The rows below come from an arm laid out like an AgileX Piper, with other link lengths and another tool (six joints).
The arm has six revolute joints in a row. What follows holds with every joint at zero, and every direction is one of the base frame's. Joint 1 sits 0.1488 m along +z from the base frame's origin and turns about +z. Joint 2 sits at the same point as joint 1 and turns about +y. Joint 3 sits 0.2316 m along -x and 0.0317 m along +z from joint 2 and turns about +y. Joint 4 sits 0.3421 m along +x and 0.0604 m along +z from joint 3 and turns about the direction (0.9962, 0, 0.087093). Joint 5 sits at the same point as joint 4 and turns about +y. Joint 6 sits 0.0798 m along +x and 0.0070 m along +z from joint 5 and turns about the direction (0.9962, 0, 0.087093). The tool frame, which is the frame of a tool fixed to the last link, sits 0.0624 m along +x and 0.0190 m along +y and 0.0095 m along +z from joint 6; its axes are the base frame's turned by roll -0.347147, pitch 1.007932 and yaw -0.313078 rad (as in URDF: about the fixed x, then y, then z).
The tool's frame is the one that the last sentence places.
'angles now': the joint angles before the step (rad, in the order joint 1, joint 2, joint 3, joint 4, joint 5, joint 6). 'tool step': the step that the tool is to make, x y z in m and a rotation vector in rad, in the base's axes. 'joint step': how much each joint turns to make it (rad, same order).
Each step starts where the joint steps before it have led.
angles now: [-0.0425 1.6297 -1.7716 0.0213 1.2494 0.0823]
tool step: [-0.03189 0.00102 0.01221 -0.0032 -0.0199 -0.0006]
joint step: [0.0000 -0.1383 0.1182 -0.0024 0.0000 0.0000]
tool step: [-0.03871 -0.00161 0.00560 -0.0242 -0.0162 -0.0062]
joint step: [0.0000 -0.1658 0.1485 -0.0243 0.0001 0.0000]
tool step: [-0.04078 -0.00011 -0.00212 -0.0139 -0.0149 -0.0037]
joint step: [0.0000 -0.1779 0.1626 -0.0138 -0.0002 0.0000]
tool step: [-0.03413 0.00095 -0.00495 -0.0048 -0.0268 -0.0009]
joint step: [0.0000 -0.1596 0.1407 -0.0037 -0.0080 0.0000]
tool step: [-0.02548 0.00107 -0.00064 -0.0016 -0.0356 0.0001]
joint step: [-0.0001 -0.1231 0.0915 0.0000 -0.0040 -0.0001]
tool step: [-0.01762 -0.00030 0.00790 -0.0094 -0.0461 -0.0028]
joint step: [0.0001 -0.0820 0.0356 -0.0080 0.0000 0.0001]
